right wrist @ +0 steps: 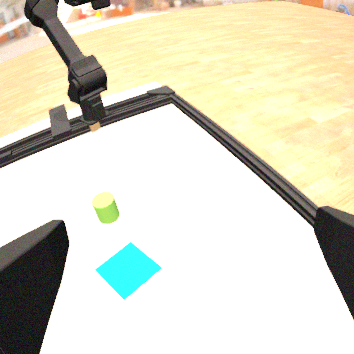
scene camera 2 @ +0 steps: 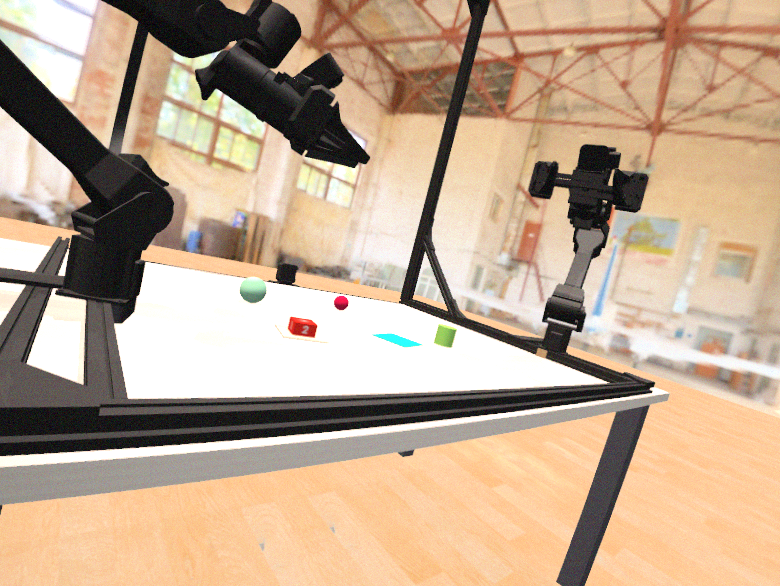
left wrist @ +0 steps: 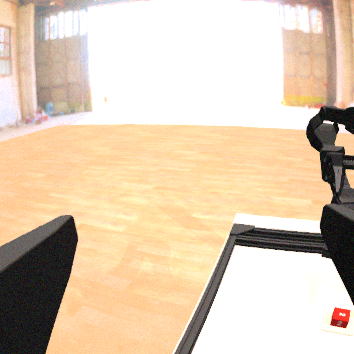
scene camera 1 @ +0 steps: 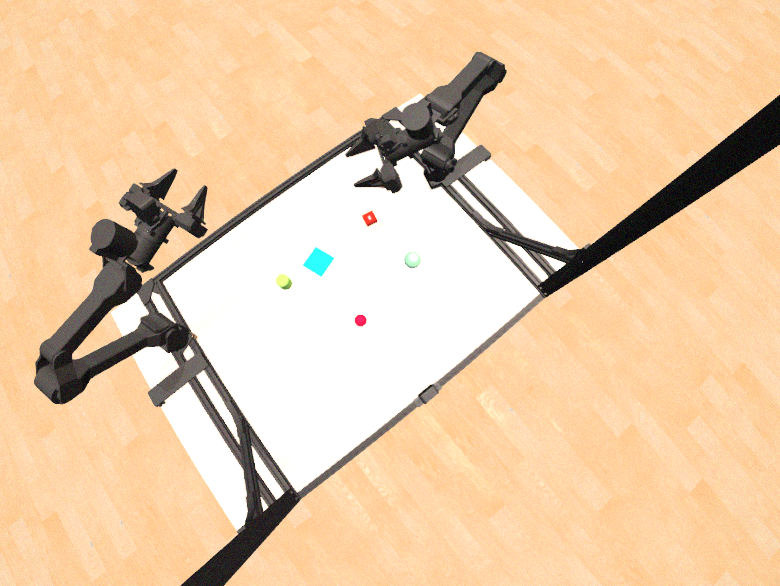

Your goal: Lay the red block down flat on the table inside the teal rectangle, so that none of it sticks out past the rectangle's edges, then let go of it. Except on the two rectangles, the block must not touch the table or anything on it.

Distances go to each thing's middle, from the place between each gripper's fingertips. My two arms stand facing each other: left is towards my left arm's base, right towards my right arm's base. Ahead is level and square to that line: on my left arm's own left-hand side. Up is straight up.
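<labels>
Relative to the teal rectangle (right wrist: 127, 269), my right gripper is 250 mm above it, 40 mm past it and 170 mm to the right of it. Counted from my left hand, the rectangle is 35 cm below, 18 cm behind and 13 cm to the right of it.
</labels>
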